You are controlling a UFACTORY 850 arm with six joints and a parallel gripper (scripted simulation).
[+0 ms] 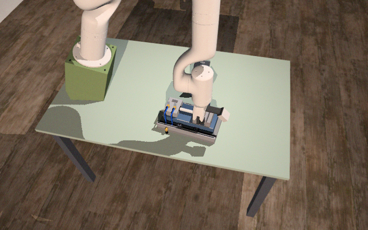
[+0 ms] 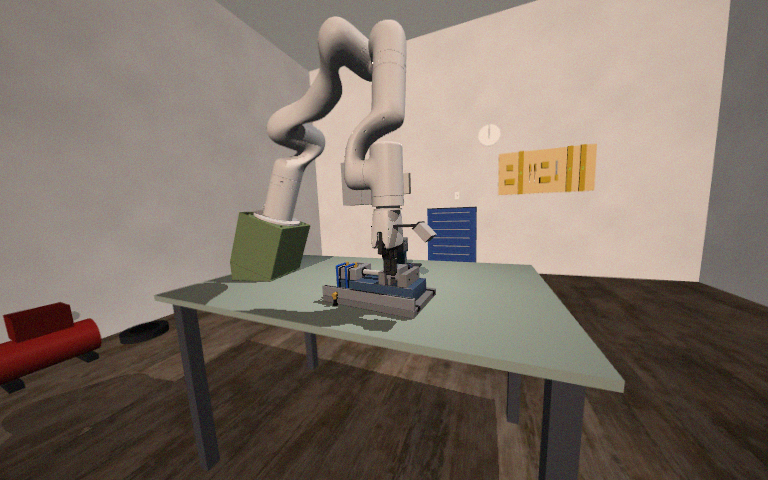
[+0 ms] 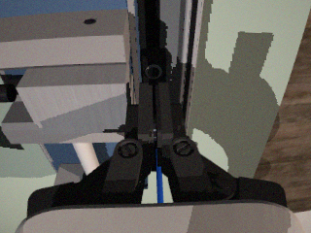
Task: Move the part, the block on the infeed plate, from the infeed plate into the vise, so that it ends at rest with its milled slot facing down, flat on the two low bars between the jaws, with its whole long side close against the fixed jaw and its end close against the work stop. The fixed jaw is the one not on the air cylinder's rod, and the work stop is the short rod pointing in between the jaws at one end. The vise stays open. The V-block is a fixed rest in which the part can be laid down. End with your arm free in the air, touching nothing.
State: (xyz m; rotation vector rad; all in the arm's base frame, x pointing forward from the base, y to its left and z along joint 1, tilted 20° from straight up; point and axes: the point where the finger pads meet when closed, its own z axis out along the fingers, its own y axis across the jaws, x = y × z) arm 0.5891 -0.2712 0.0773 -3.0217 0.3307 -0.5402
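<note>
The part lies 40 mm to the left of my hand, 30 mm below it and 10 mm ahead of it. From my hand the other things lie so: fixed jaw (60 mm to the left, 40 mm below, 40 mm ahead); moving jaw (70 mm to the left, 40 mm below, 20 mm behind); dark rail (90 mm below, 70 mm behind, 10 mm to the right).
</note>
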